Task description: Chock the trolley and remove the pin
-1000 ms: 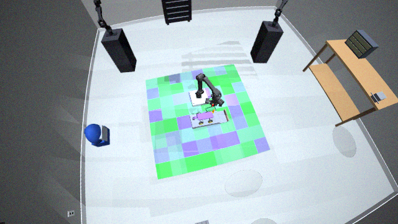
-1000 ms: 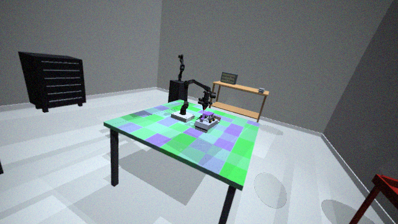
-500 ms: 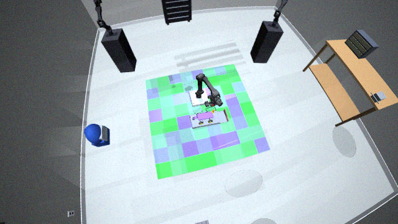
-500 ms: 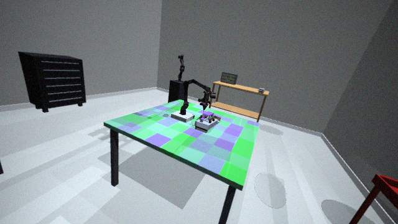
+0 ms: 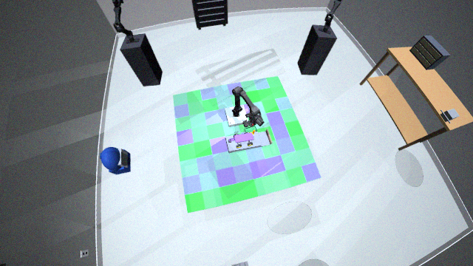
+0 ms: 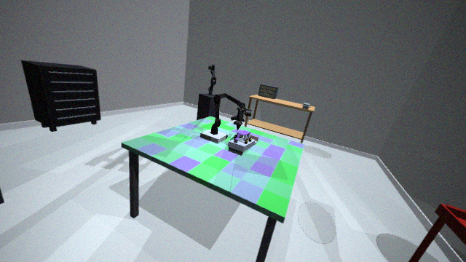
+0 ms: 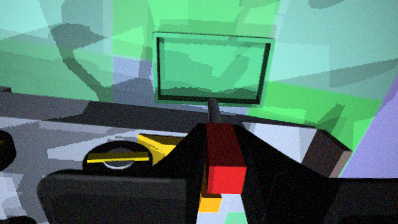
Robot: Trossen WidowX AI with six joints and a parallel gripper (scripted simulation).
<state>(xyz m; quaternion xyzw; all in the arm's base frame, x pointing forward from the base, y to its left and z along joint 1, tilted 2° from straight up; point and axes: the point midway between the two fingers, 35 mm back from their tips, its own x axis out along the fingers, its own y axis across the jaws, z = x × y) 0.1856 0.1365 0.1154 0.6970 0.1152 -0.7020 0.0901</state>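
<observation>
The yellow chock is 60 mm ahead of my gripper tip, 40 mm below it and 10 mm to the right of it. The rest, counted from my gripper tip: brown block 170 mm to the left, 90 mm below, 90 mm ahead; purple trolley 140 mm ahead, 100 mm to the right, 10 mm below; stop pin right at my gripper tip.
</observation>
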